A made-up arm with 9 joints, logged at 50 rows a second.
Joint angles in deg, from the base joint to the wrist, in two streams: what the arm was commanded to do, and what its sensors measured. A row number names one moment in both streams.
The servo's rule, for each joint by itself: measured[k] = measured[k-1] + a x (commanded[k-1-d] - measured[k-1]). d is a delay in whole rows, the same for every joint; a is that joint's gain. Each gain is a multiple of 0.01, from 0.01 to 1. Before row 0 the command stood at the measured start. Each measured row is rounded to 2 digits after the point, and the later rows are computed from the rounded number. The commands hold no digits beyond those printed.
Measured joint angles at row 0:
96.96 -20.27 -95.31 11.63 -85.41 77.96 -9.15 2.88 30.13
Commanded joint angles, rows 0 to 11:
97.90 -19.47 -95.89 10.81 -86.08 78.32 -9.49 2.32 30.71
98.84 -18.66 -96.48 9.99 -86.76 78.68 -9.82 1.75 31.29
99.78 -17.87 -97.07 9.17 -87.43 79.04 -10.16 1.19 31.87
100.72 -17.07 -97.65 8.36 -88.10 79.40 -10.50 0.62 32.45
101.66 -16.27 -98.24 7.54 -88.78 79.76 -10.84 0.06 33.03
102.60 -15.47 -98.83 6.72 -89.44 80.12 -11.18 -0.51 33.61
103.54 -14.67 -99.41 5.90 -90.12 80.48 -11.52 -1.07 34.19
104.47 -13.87 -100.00 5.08 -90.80 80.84 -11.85 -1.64 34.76
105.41 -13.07 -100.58 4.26 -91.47 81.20 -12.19 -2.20 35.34
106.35 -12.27 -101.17 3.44 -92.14 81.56 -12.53 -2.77 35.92
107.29 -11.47 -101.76 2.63 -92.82 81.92 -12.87 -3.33 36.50
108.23 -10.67 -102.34 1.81 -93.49 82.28 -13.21 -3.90 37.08
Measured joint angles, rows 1 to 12:
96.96 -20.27 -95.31 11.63 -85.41 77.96 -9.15 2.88 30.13
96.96 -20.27 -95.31 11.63 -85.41 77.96 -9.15 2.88 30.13
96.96 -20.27 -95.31 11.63 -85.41 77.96 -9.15 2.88 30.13
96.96 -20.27 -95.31 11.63 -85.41 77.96 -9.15 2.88 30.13
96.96 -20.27 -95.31 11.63 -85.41 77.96 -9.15 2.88 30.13
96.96 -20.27 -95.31 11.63 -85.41 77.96 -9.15 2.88 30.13
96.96 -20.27 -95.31 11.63 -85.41 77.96 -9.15 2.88 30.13
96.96 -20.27 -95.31 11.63 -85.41 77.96 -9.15 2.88 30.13
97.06 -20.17 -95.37 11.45 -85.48 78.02 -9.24 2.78 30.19
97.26 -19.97 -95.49 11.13 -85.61 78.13 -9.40 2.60 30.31
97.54 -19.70 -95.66 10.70 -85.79 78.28 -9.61 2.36 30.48
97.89 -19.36 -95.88 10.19 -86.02 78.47 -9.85 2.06 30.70
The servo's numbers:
d 8
a 0.11 0.13 0.11 0.22 0.10 0.17 0.27 0.17 0.11

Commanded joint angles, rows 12 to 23:
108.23 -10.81 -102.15 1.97 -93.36 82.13 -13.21 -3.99 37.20
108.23 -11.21 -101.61 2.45 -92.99 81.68 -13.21 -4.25 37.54
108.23 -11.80 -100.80 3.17 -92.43 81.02 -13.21 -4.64 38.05
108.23 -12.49 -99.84 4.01 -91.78 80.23 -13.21 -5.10 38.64
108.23 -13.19 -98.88 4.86 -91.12 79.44 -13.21 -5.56 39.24
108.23 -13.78 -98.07 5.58 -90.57 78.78 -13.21 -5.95 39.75
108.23 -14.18 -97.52 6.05 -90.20 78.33 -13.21 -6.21 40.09
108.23 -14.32 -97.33 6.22 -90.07 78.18 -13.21 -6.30 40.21
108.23 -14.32 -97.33 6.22 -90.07 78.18 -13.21 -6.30 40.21
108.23 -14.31 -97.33 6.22 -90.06 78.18 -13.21 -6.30 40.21
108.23 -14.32 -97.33 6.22 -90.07 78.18 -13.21 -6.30 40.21
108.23 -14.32 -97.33 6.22 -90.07 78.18 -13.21 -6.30 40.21
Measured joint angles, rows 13 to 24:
98.30 -18.96 -96.14 9.61 -86.30 78.69 -10.12 1.72 30.96
98.77 -18.51 -96.44 8.97 -86.61 78.93 -10.41 1.34 31.25
99.29 -18.01 -96.77 8.29 -86.96 79.19 -10.71 0.93 31.57
99.86 -17.47 -97.13 7.58 -87.34 79.47 -11.02 0.49 31.92
100.47 -16.90 -97.51 6.85 -87.75 79.76 -11.34 0.03 32.30
101.12 -16.30 -97.91 6.10 -88.19 80.07 -11.66 -0.45 32.70
101.80 -15.67 -98.33 5.34 -88.65 80.38 -11.99 -0.94 33.12
102.51 -15.02 -98.77 4.56 -89.13 80.70 -12.32 -1.44 33.56
103.14 -14.47 -99.14 3.99 -89.55 80.94 -12.56 -1.87 33.96
103.70 -14.05 -99.41 3.65 -89.89 81.07 -12.74 -2.27 34.35
104.20 -13.76 -99.56 3.54 -90.14 81.06 -12.87 -2.67 34.76
104.64 -13.59 -99.59 3.64 -90.30 80.92 -12.96 -3.08 35.19

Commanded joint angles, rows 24 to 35:
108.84 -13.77 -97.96 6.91 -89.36 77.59 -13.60 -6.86 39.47
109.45 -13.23 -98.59 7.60 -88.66 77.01 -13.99 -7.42 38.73
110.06 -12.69 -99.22 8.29 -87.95 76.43 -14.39 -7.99 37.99
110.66 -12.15 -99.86 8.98 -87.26 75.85 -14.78 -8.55 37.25
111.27 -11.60 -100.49 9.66 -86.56 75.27 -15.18 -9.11 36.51
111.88 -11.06 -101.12 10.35 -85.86 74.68 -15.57 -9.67 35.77
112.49 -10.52 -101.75 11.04 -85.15 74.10 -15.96 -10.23 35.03
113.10 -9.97 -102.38 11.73 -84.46 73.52 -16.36 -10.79 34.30
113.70 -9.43 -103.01 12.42 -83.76 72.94 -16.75 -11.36 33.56
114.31 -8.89 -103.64 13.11 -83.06 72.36 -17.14 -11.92 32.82
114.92 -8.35 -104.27 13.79 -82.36 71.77 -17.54 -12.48 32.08
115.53 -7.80 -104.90 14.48 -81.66 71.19 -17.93 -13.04 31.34
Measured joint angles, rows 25 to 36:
105.03 -13.54 -99.51 3.91 -90.38 80.67 -13.03 -3.50 35.64
105.38 -13.57 -99.35 4.28 -90.40 80.35 -13.08 -3.92 36.09
105.69 -13.65 -99.15 4.67 -90.38 80.01 -13.12 -4.31 36.53
105.97 -13.74 -98.95 5.01 -90.35 79.70 -13.14 -4.65 36.93
106.22 -13.82 -98.77 5.28 -90.32 79.44 -13.16 -4.93 37.29
106.44 -13.88 -98.61 5.49 -90.29 79.23 -13.17 -5.16 37.61
106.64 -13.94 -98.47 5.65 -90.27 79.05 -13.18 -5.35 37.90
106.81 -13.99 -98.34 5.78 -90.25 78.90 -13.19 -5.51 38.15
107.03 -13.96 -98.30 6.03 -90.16 78.68 -13.30 -5.74 38.30
107.30 -13.87 -98.33 6.38 -90.01 78.40 -13.49 -6.03 38.35
107.60 -13.72 -98.43 6.80 -89.80 78.07 -13.73 -6.36 38.31
107.94 -13.52 -98.59 7.28 -89.55 77.69 -14.01 -6.73 38.19

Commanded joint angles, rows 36 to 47:
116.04 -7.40 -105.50 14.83 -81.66 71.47 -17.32 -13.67 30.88
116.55 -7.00 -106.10 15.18 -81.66 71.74 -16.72 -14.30 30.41
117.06 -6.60 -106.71 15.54 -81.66 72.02 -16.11 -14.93 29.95
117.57 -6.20 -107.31 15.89 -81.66 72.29 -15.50 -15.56 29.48
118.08 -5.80 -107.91 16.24 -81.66 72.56 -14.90 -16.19 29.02
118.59 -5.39 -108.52 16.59 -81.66 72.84 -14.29 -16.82 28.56
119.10 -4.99 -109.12 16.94 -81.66 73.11 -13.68 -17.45 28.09
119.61 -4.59 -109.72 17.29 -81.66 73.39 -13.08 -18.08 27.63
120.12 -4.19 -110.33 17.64 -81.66 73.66 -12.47 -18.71 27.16
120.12 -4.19 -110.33 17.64 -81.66 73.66 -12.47 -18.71 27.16
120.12 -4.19 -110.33 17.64 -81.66 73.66 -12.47 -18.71 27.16
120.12 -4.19 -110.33 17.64 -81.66 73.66 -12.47 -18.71 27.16
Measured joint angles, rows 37 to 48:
108.31 -13.27 -98.80 7.80 -89.25 77.28 -14.33 -7.13 38.01
108.70 -12.98 -99.06 8.36 -88.91 76.84 -14.66 -7.56 37.76
109.12 -12.66 -99.36 8.95 -88.53 76.37 -15.01 -8.01 37.46
109.56 -12.31 -99.69 9.56 -88.12 75.89 -15.37 -8.48 37.11
110.02 -11.94 -100.06 10.19 -87.68 75.39 -15.74 -8.97 36.72
110.49 -11.54 -100.45 10.83 -87.22 74.87 -16.12 -9.47 36.29
110.98 -11.13 -100.87 11.48 -86.73 74.34 -16.50 -9.98 35.83
111.48 -10.70 -101.31 12.14 -86.22 73.80 -16.89 -10.50 35.34
111.98 -10.27 -101.77 12.73 -85.76 73.40 -17.01 -11.04 34.85
112.48 -9.84 -102.25 13.27 -85.35 73.12 -16.93 -11.59 34.36
112.98 -9.42 -102.74 13.77 -84.98 72.93 -16.71 -12.16 33.87
113.48 -9.00 -103.24 14.24 -84.65 72.82 -16.38 -12.74 33.39

